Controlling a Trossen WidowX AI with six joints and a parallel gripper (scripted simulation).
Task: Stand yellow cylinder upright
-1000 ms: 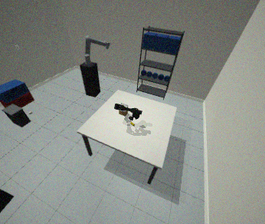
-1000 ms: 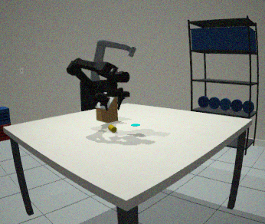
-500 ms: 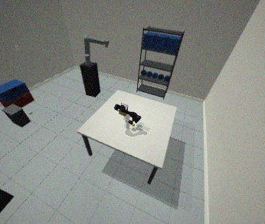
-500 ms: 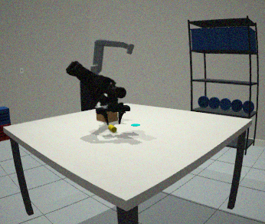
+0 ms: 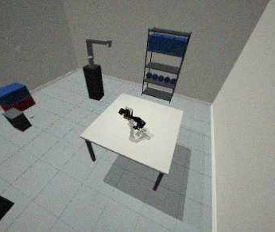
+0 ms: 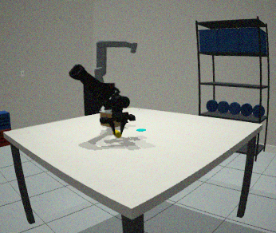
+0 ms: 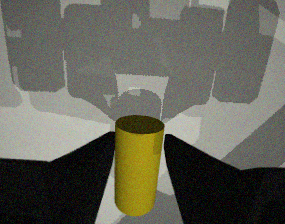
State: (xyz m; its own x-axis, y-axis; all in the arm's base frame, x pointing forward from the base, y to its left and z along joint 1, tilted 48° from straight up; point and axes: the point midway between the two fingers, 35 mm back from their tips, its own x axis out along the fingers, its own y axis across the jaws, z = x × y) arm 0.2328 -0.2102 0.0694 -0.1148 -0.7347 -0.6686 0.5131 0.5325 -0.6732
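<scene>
Now: the cyan circle 20 cm to the left of my gripper tip and 2 cm below it. From my gripper tip the other things lie so: yellow tall cylinder 2 cm behind, 1 cm to the left.
</scene>
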